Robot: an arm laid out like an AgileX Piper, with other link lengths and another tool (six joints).
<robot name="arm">
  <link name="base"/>
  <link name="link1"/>
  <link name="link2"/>
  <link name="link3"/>
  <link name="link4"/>
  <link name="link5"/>
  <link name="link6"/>
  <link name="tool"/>
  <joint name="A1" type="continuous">
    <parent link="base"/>
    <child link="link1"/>
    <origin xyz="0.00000 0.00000 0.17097" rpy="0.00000 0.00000 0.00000"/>
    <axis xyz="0 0 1"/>
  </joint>
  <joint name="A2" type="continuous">
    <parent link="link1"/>
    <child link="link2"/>
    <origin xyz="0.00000 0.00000 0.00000" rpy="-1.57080 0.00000 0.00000"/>
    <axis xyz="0 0 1"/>
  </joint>
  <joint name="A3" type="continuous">
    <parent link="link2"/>
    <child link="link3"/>
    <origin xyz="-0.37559 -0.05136 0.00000" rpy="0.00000 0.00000 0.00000"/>
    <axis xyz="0 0 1"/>
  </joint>
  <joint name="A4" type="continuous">
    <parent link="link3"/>
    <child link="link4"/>
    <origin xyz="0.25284 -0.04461 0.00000" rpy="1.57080 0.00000 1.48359"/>
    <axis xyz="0 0 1"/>
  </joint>
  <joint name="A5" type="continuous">
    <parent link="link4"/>
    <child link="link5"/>
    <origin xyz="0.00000 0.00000 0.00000" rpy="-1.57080 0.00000 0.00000"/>
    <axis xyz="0 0 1"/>
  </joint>
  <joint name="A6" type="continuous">
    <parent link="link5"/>
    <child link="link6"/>
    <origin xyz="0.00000 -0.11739 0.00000" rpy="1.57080 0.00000 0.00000"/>
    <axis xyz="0 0 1"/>
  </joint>
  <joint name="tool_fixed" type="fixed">
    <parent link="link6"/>
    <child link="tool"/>
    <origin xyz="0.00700 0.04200 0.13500" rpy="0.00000 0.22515 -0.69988"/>
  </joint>
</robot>
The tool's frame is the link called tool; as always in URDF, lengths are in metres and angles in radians. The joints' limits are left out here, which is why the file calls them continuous.
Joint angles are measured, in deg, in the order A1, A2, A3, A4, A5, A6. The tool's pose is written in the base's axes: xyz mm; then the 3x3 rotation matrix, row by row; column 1 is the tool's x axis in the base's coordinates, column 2 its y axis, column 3 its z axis. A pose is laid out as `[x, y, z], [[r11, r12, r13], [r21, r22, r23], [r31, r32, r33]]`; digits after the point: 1 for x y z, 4 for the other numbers.
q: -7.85, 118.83, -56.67, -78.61, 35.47, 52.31
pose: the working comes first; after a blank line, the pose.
Where each joint sits with the arm in this pose, in the base's axes (m; each line is computed from the numbers above, not from the rounded line before):
A1: 0.0000 0.0000 0.1710
A2: 0.0000 0.0000 0.1710
A3: 0.2240 -0.0309 0.4752
A4: 0.3800 -0.0524 0.2725
A5: 0.3800 -0.0524 0.2725
A6: 0.4111 -0.1241 0.1849
the tool: 0.4382 -0.1758 0.0559

[438.2, -175.8, 55.9], [[-0.7501, -0.6538, 0.0995], [-0.4951, 0.4554, -0.7399], [0.4385, -0.6042, -0.6653]]
